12 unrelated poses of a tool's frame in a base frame.
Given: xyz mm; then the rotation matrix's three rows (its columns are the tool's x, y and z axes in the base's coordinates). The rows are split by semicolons.
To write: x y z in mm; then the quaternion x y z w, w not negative. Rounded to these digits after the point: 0 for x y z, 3 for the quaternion.
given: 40 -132 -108; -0.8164 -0.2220 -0.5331; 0.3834 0.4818 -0.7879; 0.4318 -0.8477 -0.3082
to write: 40 -132 -108 -0.050 -0.807 0.507 0.299
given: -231 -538 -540; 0.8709 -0.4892 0.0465; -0.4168 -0.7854 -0.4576; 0.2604 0.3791 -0.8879
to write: -231 -538 -540 0.941 -0.241 0.082 0.222
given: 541 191 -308; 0.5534 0.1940 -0.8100; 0.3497 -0.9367 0.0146; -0.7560 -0.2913 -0.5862
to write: 541 191 -308 -0.877 -0.155 0.446 0.087
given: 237 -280 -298; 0.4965 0.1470 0.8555; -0.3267 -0.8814 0.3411; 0.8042 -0.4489 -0.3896
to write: 237 -280 -298 -0.832 0.054 -0.499 0.237
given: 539 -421 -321; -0.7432 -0.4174 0.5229; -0.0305 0.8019 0.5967; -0.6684 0.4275 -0.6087
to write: 539 -421 -321 -0.126 0.888 0.288 0.335
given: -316 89 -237; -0.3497 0.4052 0.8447; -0.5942 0.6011 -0.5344; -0.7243 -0.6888 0.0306
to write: -316 89 -237 -0.068 0.693 -0.441 0.566
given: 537 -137 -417; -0.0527 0.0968 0.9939; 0.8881 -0.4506 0.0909; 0.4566 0.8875 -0.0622
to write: 537 -137 -417 0.604 0.408 0.600 0.330
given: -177 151 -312; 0.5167 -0.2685 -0.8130; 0.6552 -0.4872 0.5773; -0.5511 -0.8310 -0.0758
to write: -177 151 -312 -0.721 -0.134 0.473 0.488
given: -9 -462 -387; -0.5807 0.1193 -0.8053; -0.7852 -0.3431 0.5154; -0.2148 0.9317 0.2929
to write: -9 -462 -387 0.343 -0.486 -0.744 0.304
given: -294 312 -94; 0.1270 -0.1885 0.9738; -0.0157 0.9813 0.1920; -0.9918 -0.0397 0.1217
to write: -294 312 -94 -0.078 0.658 0.058 0.747
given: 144 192 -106; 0.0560 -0.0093 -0.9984; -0.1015 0.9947 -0.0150; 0.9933 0.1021 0.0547
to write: 144 192 -106 0.040 -0.686 -0.032 0.726
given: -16 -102 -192; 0.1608 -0.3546 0.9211; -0.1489 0.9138 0.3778; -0.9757 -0.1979 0.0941
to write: -16 -102 -192 -0.195 0.644 0.070 0.736
